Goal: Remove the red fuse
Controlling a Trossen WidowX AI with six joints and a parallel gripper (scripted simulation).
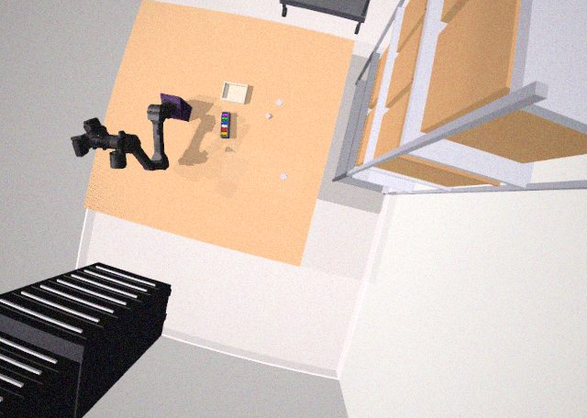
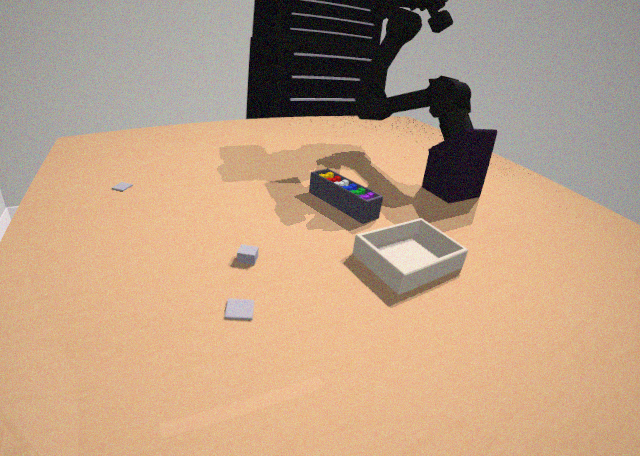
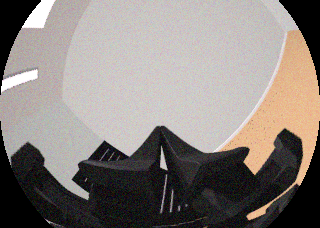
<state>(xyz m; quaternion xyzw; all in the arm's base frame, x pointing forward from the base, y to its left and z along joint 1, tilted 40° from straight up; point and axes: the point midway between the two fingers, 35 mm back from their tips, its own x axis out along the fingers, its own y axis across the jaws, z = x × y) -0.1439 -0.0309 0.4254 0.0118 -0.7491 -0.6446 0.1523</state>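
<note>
Now: the red fuse 420 mm ahead of my gripper tip, 310 mm to the left of it and 420 mm below it. The rest, counted from my gripper tip: tray: 380 mm ahead, 520 mm to the left, 440 mm below.
</note>
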